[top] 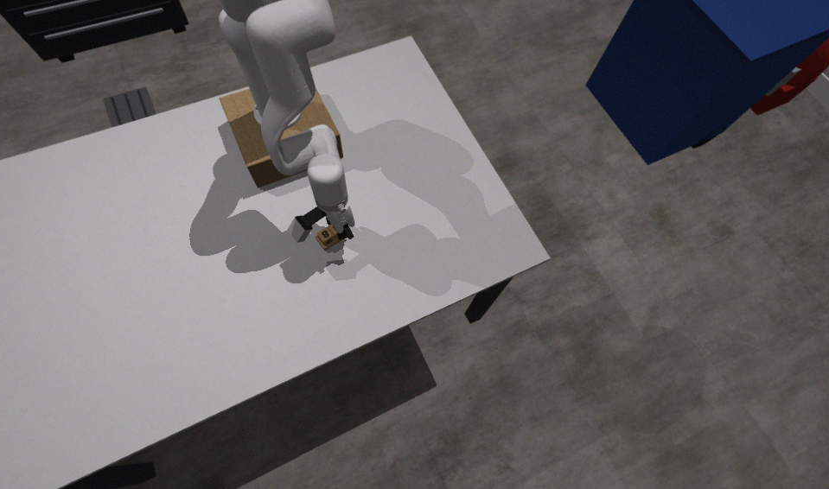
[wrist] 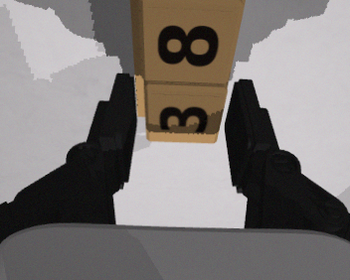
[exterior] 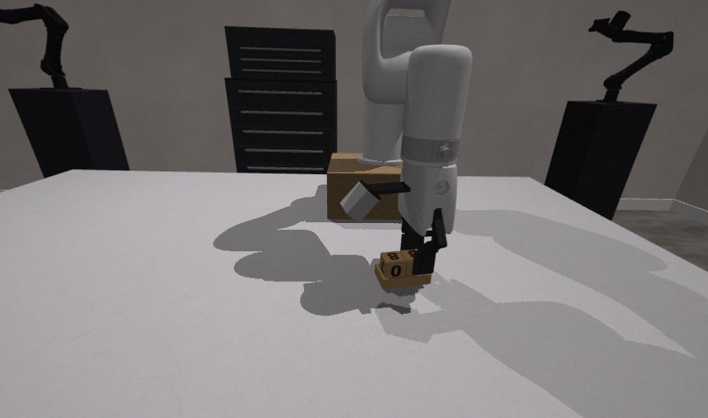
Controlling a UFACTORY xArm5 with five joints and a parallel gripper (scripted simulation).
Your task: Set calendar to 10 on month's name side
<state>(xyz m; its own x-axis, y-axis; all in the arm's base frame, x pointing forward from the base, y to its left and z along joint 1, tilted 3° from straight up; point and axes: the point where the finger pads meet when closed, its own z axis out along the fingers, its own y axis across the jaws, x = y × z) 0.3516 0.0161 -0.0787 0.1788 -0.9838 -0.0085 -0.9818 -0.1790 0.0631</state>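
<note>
The wooden calendar tray is 3 cm below my hand and 2 cm to the right of it.
</note>
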